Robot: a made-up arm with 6 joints. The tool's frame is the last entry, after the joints. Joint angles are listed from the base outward. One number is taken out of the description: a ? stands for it. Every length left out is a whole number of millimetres.
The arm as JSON. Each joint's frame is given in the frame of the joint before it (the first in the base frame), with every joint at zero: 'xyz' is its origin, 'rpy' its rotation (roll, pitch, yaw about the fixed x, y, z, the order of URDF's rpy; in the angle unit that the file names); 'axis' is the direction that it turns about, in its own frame. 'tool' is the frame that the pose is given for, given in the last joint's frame.
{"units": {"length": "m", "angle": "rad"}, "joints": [
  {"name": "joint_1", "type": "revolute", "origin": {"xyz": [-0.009, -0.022, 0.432], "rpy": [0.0, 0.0, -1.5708]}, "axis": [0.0, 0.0, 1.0]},
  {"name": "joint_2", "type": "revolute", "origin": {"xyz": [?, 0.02, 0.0], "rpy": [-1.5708, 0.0, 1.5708]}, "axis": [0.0, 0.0, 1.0]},
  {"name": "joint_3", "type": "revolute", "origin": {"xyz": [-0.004, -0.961, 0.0], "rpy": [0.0, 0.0, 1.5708]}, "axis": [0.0, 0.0, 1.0]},
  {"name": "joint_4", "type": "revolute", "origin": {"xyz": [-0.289, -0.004, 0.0], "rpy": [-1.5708, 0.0, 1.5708]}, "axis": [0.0, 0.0, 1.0]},
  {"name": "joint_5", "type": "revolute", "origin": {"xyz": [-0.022, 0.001, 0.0], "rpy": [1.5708, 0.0, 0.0]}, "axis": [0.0, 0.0, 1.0]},
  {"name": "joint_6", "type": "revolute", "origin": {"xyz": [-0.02, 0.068, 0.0], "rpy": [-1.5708, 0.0, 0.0]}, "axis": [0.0, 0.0, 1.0]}
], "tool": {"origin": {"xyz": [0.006, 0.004, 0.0], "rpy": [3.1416, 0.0, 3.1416]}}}
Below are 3 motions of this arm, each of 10 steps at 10 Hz.
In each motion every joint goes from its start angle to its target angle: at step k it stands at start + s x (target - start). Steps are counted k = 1, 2, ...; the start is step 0. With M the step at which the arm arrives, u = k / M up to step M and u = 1 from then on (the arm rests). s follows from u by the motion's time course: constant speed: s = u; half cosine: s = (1 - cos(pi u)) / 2; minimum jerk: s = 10 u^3 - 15 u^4 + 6 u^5.
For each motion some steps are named. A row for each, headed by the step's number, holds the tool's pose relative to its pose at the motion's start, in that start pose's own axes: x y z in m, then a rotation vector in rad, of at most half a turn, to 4 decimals.
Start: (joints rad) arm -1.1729 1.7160 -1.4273 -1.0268 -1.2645 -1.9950
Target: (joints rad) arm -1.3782 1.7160 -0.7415 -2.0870 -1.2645 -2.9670
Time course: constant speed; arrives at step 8
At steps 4, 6, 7, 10:
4: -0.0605 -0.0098 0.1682 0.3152 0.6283 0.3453
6: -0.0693 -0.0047 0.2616 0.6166 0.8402 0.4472
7: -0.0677 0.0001 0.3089 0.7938 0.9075 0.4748
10: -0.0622 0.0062 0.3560 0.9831 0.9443 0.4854

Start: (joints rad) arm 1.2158 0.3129 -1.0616 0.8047 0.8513 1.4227
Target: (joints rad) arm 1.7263 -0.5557 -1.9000 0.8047 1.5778 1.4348
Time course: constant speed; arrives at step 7
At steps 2, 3, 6, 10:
2: 0.1536 -0.3137 0.0470 -0.2496 -0.1833 0.1657
3: 0.2131 -0.4533 0.1189 -0.3804 -0.2331 0.2648
6: 0.3200 -0.7469 0.4600 -0.7779 -0.1935 0.5867
10: 0.3355 -0.7961 0.5943 -0.9058 -0.1156 0.6893

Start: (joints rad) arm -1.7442 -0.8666 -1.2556 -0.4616 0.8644 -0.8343
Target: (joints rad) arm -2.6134 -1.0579 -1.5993 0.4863 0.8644 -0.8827
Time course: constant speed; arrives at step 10
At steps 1, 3, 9, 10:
1: -0.0934 -0.0114 0.0378 -0.0340 0.1545 -0.0531
3: -0.2678 -0.0357 0.1426 -0.1232 0.4668 -0.1545
9: -0.6169 -0.0900 0.6433 -0.5448 1.4056 -0.4182
10: -0.6416 -0.0923 0.7432 -0.6357 1.5594 -0.4562

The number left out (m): -0.045
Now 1 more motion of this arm.
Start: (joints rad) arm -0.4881 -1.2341 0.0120 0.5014 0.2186 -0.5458
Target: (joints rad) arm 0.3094 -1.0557 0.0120 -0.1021 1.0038 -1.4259
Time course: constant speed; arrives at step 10
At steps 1, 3, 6, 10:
1: 0.0332 0.0933 0.0062 0.0333 -0.0950 0.1002
3: 0.1108 0.2709 0.0401 0.0682 -0.3051 0.2749
6: 0.2507 0.5043 0.1401 0.0270 -0.6473 0.4629
10: 0.4650 0.7291 0.3459 -0.2208 -1.0713 0.5556

